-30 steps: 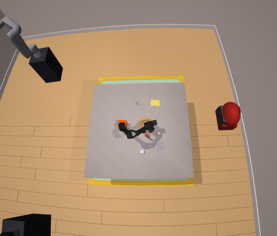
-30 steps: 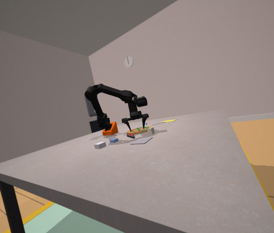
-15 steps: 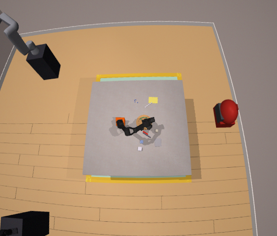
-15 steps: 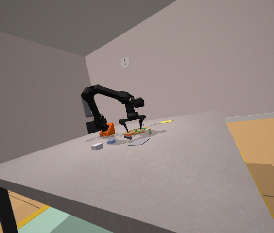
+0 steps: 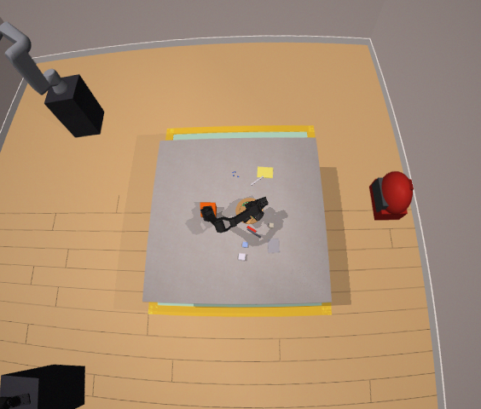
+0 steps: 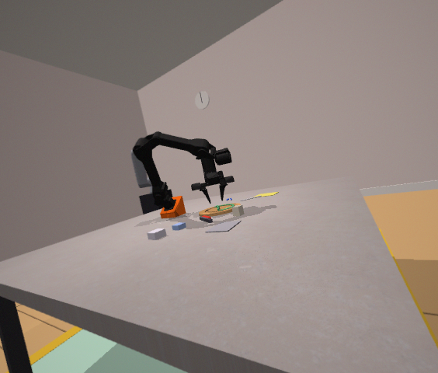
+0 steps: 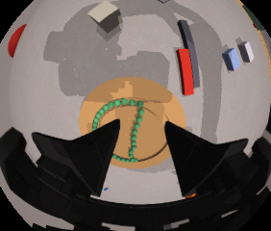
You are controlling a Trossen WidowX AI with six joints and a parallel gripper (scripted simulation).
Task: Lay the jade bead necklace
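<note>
My gripper tip is now 2 cm past the round wooden bead board, 5 cm to the right of it and 4 cm above it. Round my gripper tip: beige cube (13 cm ahead, 8 cm to the right, 3 cm below); red-handled tool (11 cm to the right, 4 cm below); blue block (7 cm behind, 20 cm to the right, 4 cm below).
</note>
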